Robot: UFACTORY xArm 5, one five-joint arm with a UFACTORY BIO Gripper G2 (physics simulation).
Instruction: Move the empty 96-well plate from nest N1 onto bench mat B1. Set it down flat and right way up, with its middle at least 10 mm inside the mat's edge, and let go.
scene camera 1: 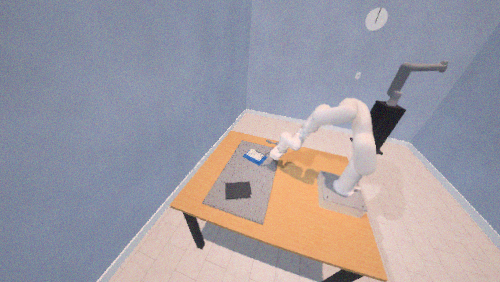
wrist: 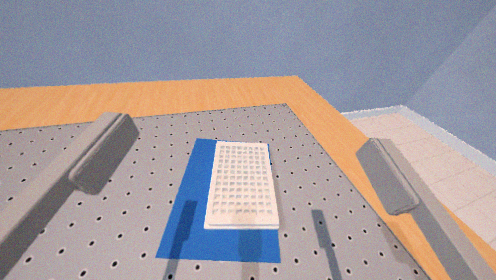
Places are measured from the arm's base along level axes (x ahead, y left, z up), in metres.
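Pixels of known places: hand, its tool point: (scene camera 1: 263, 146) (wrist: 253, 162); arm's base, origin of its link: (scene camera 1: 342, 187).
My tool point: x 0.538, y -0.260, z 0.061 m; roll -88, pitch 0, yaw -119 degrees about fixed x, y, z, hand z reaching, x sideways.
Observation:
Ahead of a thing's pixels: the offset from my tool point to its top centre. Level surfaces: height alone.
The white 96-well plate @[0.056 m ahead, 0.032 m right, 0.116 m down] (scene camera 1: 255, 154) (wrist: 242, 180) lies flat, wells up, on the blue bench mat @[0.131 m down] (scene camera 1: 253, 160) (wrist: 198, 175). In the wrist view its right side runs along the mat's right edge, and blue mat shows to its left and in front of it. My gripper (scene camera 1: 268, 159) (wrist: 246, 165) is open and empty. Its fingers stand wide apart on either side of the plate in the wrist view, well clear of it and back from it. The dark nest @[0.133 m ahead, 0.337 m left, 0.118 m down] (scene camera 1: 238, 190) is at the near part of the grey board in the scene view, with no plate on it.
A grey perforated board @[0.133 m down] (scene camera 1: 257, 207) (wrist: 110, 220) lies under the mat and nest on the wooden table @[0.146 m down] (scene camera 1: 300, 220) (wrist: 150, 95). The table's far corner shows in the wrist view. The arm's base plate (scene camera 1: 327, 192) is at the right. A second, grey arm (scene camera 1: 400, 80) stands behind the table.

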